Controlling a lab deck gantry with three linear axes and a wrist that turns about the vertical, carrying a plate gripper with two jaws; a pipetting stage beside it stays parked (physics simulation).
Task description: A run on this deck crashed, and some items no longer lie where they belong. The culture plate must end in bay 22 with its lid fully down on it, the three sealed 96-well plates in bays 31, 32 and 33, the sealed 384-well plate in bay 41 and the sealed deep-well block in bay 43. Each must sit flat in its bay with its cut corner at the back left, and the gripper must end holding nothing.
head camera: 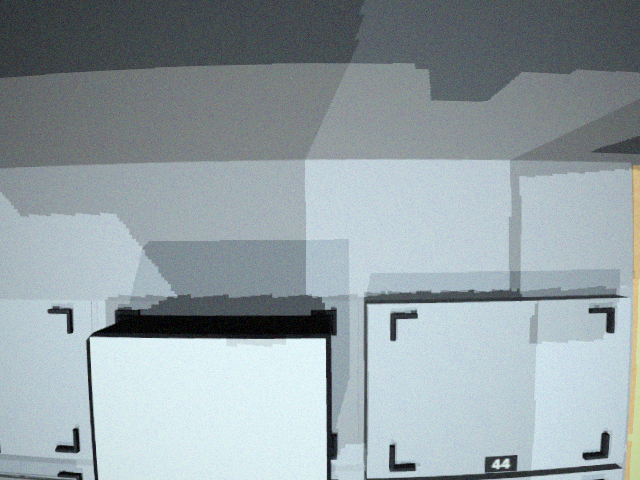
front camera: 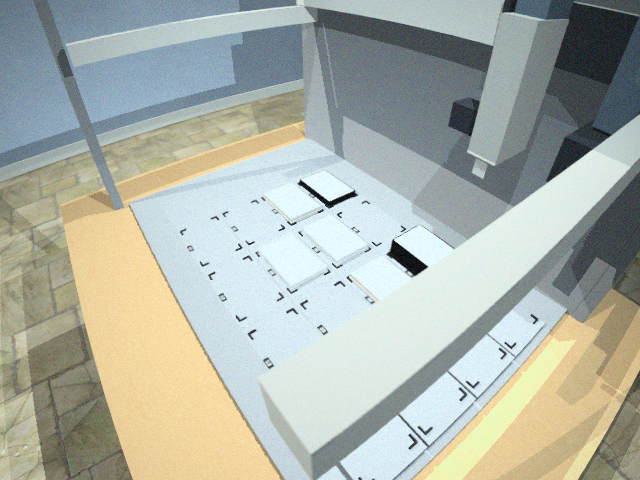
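Seen in the pictures: robot's base, link origin: (front camera: 181, 232).
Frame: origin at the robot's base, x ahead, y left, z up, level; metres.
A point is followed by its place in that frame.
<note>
The culture plate (front camera: 293, 259) @(y 0.149, x 0.237, z 0.017 m) sits in bay 22, its pale top level; how fully its lid is down is too small to tell. The three pale 96-well plates lie behind it: one (front camera: 293, 201) @(y 0.257, x 0.074, z 0.014 m) in bay 31, one (front camera: 336, 237) @(y 0.258, x 0.235, z 0.014 m) in bay 32, one (front camera: 383, 277) @(y 0.259, x 0.376, z 0.014 m) in bay 33, partly behind the beam. The dark-sided 384-well plate (front camera: 327, 186) @(y 0.360, x 0.071, z 0.014 m) is in bay 41. The tall deep-well block (front camera: 423, 246) @(y 0.359, x 0.381, z 0.042 m) (head camera: 209, 408) @(y 0.367, x 0.393, z 0.042 m) stands upright in bay 43. Cut corners cannot be made out. My gripper's dark body shows partly at the right of the front view; its jaws are hidden behind the beam.
A thick pale beam (front camera: 444, 304) @(y -0.014, x 0.623, z 0.400 m) crosses the front view and hides part of the deck. The parked pipetting stage (front camera: 516, 87) hangs at the upper right. Bay 44 (head camera: 449, 382) @(y 0.369, x 0.523, z 0.014 m) is right of the block. A grey back wall (head camera: 180, 118) @(y 0.500, x 0.396, z 0.085 m) rises behind the rear bays.
</note>
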